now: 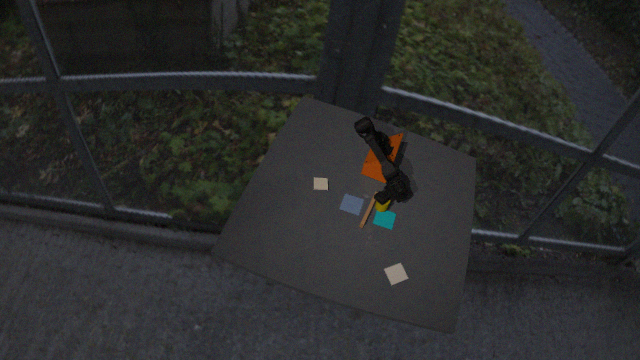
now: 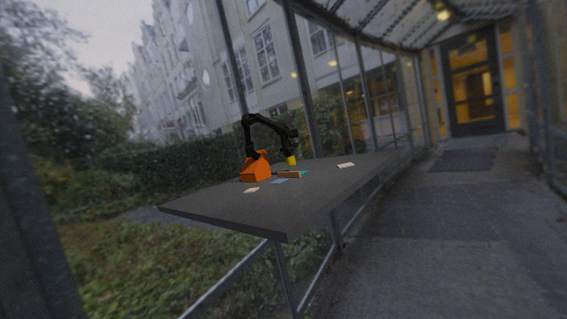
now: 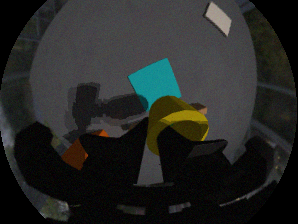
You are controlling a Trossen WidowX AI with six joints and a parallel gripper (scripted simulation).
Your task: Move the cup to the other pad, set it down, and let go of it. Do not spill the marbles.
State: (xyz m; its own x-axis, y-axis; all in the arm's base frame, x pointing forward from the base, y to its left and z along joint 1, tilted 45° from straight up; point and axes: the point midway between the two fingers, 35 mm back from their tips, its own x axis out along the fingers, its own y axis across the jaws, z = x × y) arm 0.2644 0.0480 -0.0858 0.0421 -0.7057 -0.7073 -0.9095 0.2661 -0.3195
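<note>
Right now the teal pad is 3 cm ahead of my gripper tip, 3 cm to the left of it and 12 cm below it. From my gripper tip the other things lie so: yellow cup (2 cm ahead, 1 cm to the right); grey-blue pad (3 cm ahead, 16 cm to the right, 12 cm below); wooden bar (3 cm ahead, 6 cm to the right, 10 cm below).
</note>
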